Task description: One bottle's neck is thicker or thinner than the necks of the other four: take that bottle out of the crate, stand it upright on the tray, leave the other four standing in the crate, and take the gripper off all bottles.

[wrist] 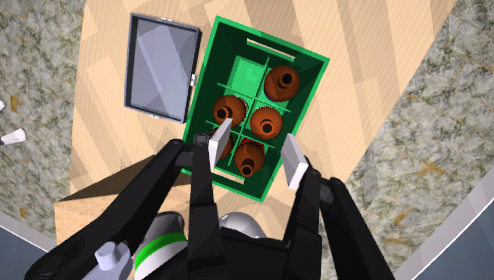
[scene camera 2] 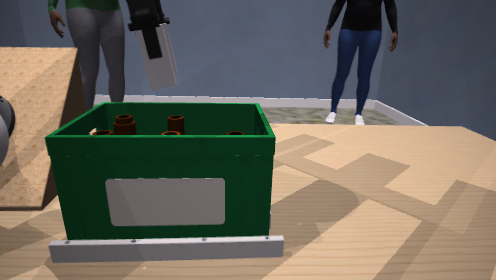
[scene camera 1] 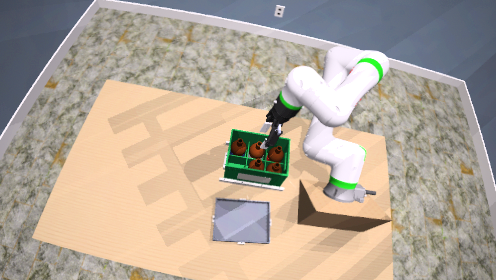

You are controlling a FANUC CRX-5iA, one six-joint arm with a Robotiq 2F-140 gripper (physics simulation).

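Frame: origin at the arm's base, x left, y back, z up, level; millimetres.
Where they show: gripper, fingertip midpoint: (wrist: 257, 136) (scene camera 2: 165, 80) (scene camera 1: 263, 139); arm's base at its link origin: (wrist: 157, 231) (scene camera 1: 338, 195).
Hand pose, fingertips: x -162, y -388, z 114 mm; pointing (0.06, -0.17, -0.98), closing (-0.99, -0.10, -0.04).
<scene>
Things, the pixels of their top centre, and the offset from my fingertips. "spot": a spot on its surface instead.
- green crate at its top centre: (scene camera 2: 173, 116) (wrist: 242, 120) (scene camera 1: 259, 151) dx +31, dy -4, dz -57 mm
- front right bottle at its top centre: (scene camera 2: 123, 116) (scene camera 1: 277, 164) dx +75, dy +83, dz -69 mm
- front middle bottle at its top centre: (scene camera 2: 175, 117) (wrist: 221, 113) (scene camera 1: 258, 161) dx +71, dy +0, dz -69 mm
- back left bottle at its top centre: (wrist: 287, 78) (scene camera 1: 240, 140) dx -15, dy -93, dz -69 mm
- back middle bottle at its top centre: (wrist: 267, 128) (scene camera 1: 259, 143) dx -15, dy -5, dz -69 mm
- back right bottle at its top centre: (scene camera 2: 102, 132) (wrist: 246, 170) (scene camera 1: 279, 148) dx -9, dy +87, dz -69 mm
- tray at a spot on its surface: (wrist: 162, 67) (scene camera 1: 239, 221) spot: dx +308, dy -42, dz -227 mm
The green crate (scene camera 1: 231, 171) (scene camera 2: 165, 165) (wrist: 312, 75) holds five brown bottles, all standing; its front left compartment in scene camera 1 is empty. The front right bottle (scene camera 1: 274, 168) (scene camera 2: 125, 126) has a neck that looks thicker, with a wider collar; my finger partly hides it in the wrist view. The others are the front middle bottle (scene camera 1: 257, 164) (wrist: 230, 107), back left bottle (scene camera 1: 239, 147) (wrist: 282, 87), back middle bottle (scene camera 1: 256, 150) (wrist: 266, 120) and back right bottle (scene camera 1: 275, 155) (wrist: 250, 155). My gripper (scene camera 1: 265, 137) (wrist: 257, 136) is open and empty above the crate. The tray (scene camera 1: 242, 220) (wrist: 162, 67) is empty.
White strips (scene camera 1: 252, 184) (scene camera 2: 167, 249) lie along the crate's foot. The arm's wooden base block (scene camera 1: 332, 220) (scene camera 2: 30, 130) stands beside the crate. The tray has low raised edges. Two standing figures (scene camera 2: 102, 45) (scene camera 2: 360, 50) show behind the table.
</scene>
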